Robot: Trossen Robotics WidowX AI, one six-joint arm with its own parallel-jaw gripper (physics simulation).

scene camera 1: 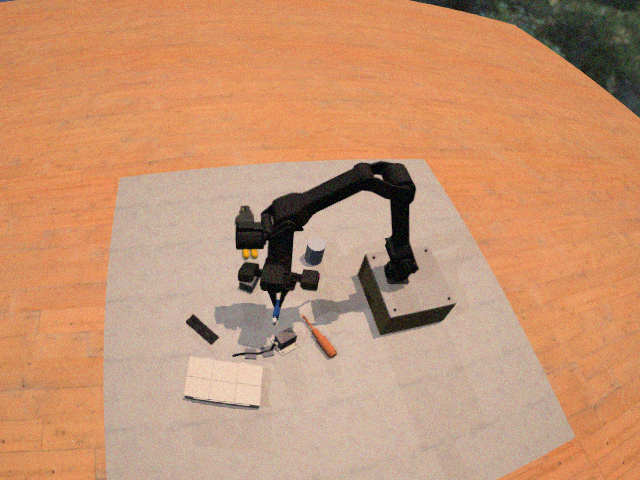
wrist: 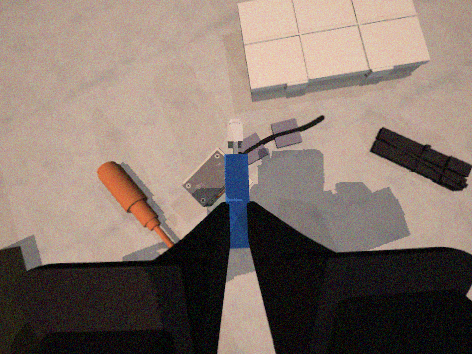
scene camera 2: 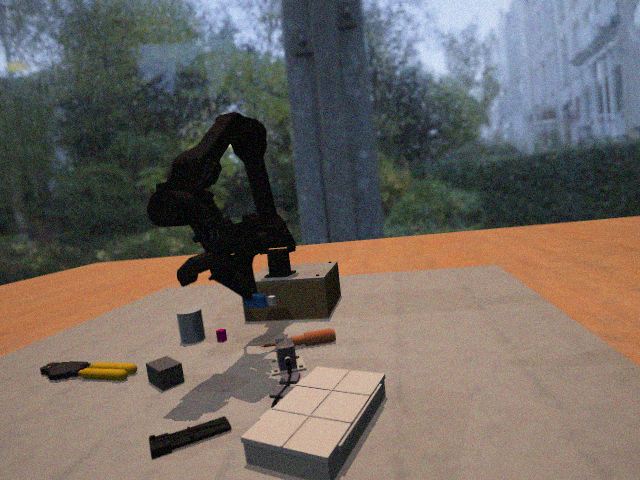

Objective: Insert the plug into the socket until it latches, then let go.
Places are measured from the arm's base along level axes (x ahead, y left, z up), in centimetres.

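Where they show: gripper, fingertip midpoint: [scene camera 1: 277, 307] [wrist: 237, 209] [scene camera 2: 253, 298]; arm's base at its link origin: [scene camera 1: 396, 274] [scene camera 2: 280, 274].
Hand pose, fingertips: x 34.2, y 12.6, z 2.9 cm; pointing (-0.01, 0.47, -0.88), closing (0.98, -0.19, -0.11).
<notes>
Things, the pixels of their centre, and the offset from my fingertips. "pt": a spot on its surface instead.
- blue plug at the middle of its body: [wrist: 236, 182] [scene camera 2: 260, 300] [scene camera 1: 276, 312] dz -0.3, dx +0.2, dy +1.5 cm
- socket at the middle of its body: [wrist: 216, 177] [scene camera 2: 286, 355] [scene camera 1: 284, 339] dz -11.0, dx -2.4, dy +3.6 cm
- white tiled box at the middle of its body: [scene camera 2: 322, 414] [wrist: 324, 40] [scene camera 1: 223, 383] dz -11.5, dx +13.5, dy +16.5 cm
- orange screwdriver at the middle of its body: [wrist: 144, 213] [scene camera 2: 298, 340] [scene camera 1: 317, 335] dz -11.9, dx -11.6, dy +1.6 cm
- black bar at the middle of its body: [scene camera 2: 190, 433] [wrist: 420, 158] [scene camera 1: 202, 329] dz -12.5, dx +20.0, dy +0.6 cm
- grey cylinder at the middle of its body: [scene camera 2: 191, 325] [scene camera 1: 314, 251] dz -9.8, dx -12.6, dy -26.0 cm
- dark cube at the middle of its body: [scene camera 2: 164, 372] [scene camera 1: 249, 279] dz -11.5, dx +7.0, dy -15.9 cm
- magenta piece at the middle of its body: [scene camera 2: 221, 335] dz -12.0, dx -12.9, dy -18.0 cm
- yellow-handled pliers at a spot on its surface: [scene camera 2: 108, 370] pt dz -11.3, dx +9.0, dy -27.9 cm
My gripper [scene camera 1: 277, 303] [scene camera 2: 250, 297] [wrist: 237, 209] is shut on the blue plug and holds it in the air above the mat. The blue plug [scene camera 1: 276, 310] [scene camera 2: 256, 300] [wrist: 237, 177] has a clear whitish tip, which points away from the fingers. The socket [scene camera 1: 285, 338] [scene camera 2: 285, 355] [wrist: 207, 176] is a dark grey block on a pale plate with screws, standing on the mat with a black cable. The plug is above the socket and apart from it. In the wrist view the plug covers part of the socket, and its opening cannot be made out.
A white tiled box [scene camera 1: 224, 381] [scene camera 2: 315, 408] [wrist: 332, 42] lies near the socket's cable. An orange screwdriver [scene camera 1: 321, 338] [scene camera 2: 315, 337] [wrist: 122, 187] lies beside the socket. A black bar [scene camera 1: 202, 329] [scene camera 2: 189, 436] [wrist: 421, 159], grey cylinder [scene camera 1: 314, 251] [scene camera 2: 190, 326], dark cube [scene camera 2: 164, 372], magenta piece [scene camera 2: 221, 335] and yellow-handled pliers [scene camera 2: 108, 370] lie around.
</notes>
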